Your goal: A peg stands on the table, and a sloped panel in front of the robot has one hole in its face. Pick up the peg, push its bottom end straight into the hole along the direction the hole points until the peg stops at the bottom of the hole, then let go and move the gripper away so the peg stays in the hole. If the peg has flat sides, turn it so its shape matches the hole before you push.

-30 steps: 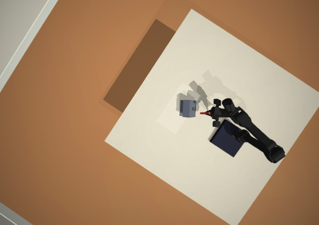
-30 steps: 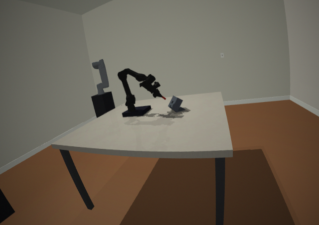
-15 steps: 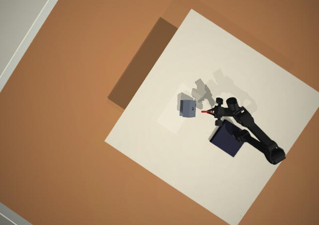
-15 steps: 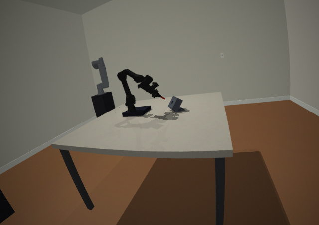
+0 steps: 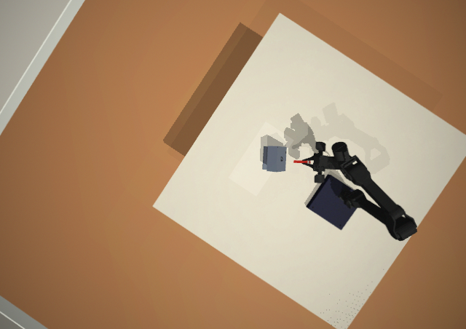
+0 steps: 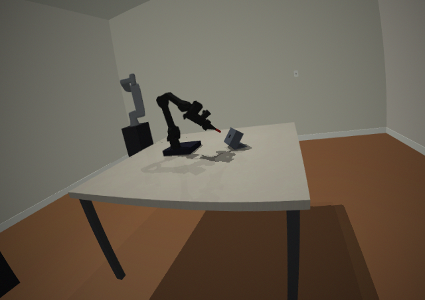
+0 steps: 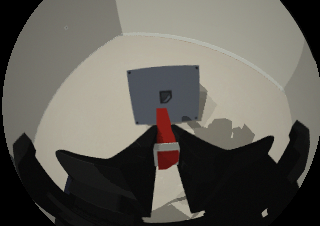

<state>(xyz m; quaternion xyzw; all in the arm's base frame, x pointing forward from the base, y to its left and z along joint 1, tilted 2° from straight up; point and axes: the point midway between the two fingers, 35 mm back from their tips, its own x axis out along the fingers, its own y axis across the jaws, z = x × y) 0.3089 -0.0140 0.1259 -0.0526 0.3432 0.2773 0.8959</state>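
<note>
My gripper tip is now 90 mm short of the blue-grey sloped panel, 80 mm above it and 50 mm to the right of it. The rest, counted from my gripper tip: red peg 10 mm to the right, 10 mm behind, 10 mm above.
</note>
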